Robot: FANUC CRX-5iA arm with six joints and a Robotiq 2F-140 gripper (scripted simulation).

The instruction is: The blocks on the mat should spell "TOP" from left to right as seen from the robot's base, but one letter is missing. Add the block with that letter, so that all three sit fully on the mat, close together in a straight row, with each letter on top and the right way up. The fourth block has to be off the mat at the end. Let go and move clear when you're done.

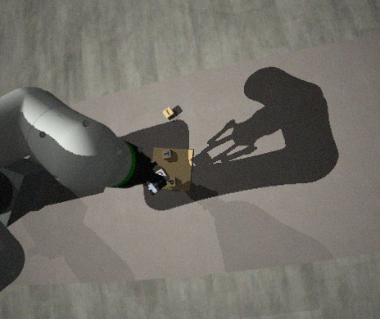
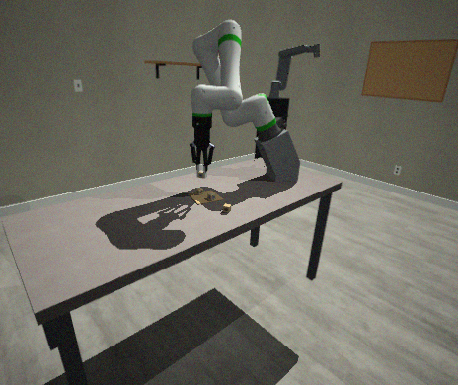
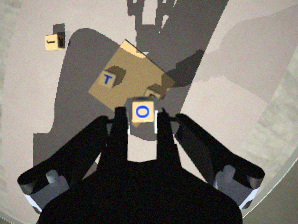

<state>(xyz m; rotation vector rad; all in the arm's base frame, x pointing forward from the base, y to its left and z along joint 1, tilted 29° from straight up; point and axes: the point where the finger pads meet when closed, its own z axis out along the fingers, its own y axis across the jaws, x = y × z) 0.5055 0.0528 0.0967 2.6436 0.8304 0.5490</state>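
Right now my hand is 30 mm to the right of the mat and 130 mm above it. Also, from my hand: P block: 20 mm to the right, 120 mm below; then O block: 20 mm below.
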